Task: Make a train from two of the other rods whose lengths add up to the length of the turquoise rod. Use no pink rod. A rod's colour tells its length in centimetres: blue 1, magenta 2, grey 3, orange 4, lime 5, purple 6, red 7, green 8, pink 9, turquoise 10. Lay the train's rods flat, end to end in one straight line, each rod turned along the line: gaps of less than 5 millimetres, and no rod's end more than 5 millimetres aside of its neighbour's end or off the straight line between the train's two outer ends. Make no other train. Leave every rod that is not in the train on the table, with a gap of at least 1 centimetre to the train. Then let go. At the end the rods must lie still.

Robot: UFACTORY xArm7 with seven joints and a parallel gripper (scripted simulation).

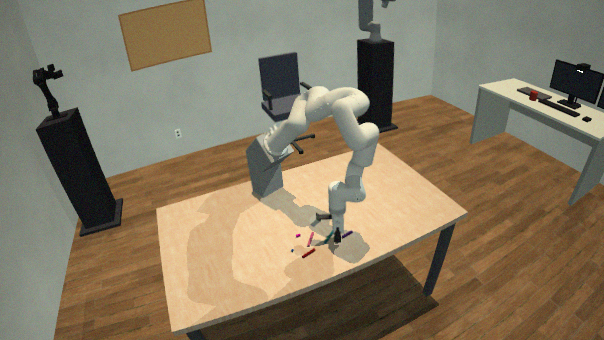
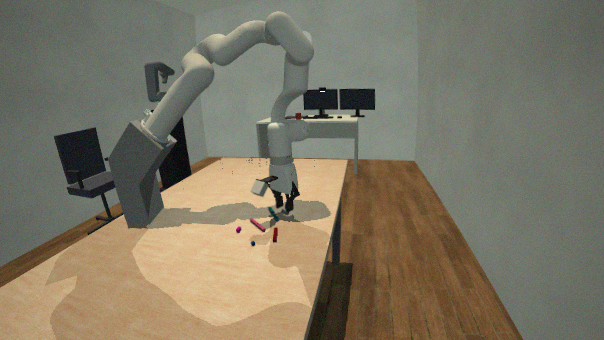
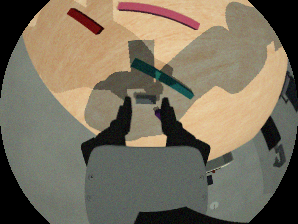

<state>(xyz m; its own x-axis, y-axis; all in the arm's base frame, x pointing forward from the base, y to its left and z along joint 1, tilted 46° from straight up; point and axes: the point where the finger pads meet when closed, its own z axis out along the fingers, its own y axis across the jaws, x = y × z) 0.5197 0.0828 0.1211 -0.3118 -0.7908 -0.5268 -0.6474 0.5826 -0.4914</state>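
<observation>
Now: the grey rod 30 mm below my hand. Also, from my hand: pink rod 110 mm to the right, 60 mm behind, 30 mm below; then turquoise rod 40 mm behind, 30 mm below, 20 mm to the right; then purple rod 60 mm to the left, 30 mm below, 10 mm behind.
</observation>
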